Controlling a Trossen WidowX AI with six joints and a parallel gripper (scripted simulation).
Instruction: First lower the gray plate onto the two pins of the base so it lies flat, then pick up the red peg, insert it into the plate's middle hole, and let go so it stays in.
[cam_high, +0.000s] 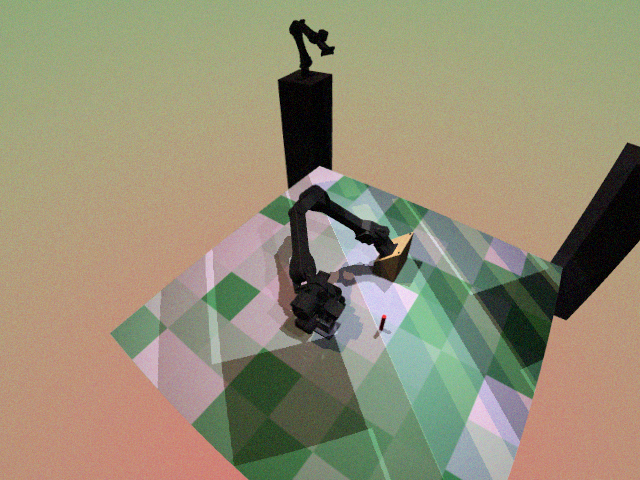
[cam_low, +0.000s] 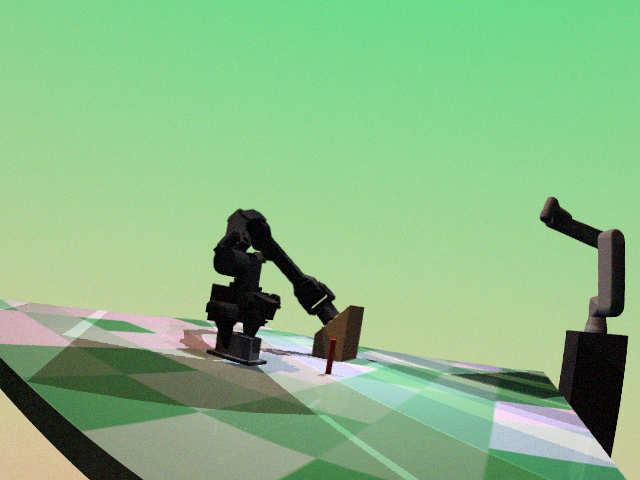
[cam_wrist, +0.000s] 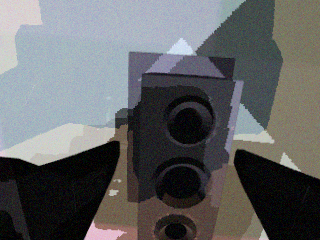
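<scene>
Now: the gray plate 2 cm above my gripper tip. Round my gripper tip: red peg: 9 cm behind, 19 cm to the left, 2 cm above.
</scene>
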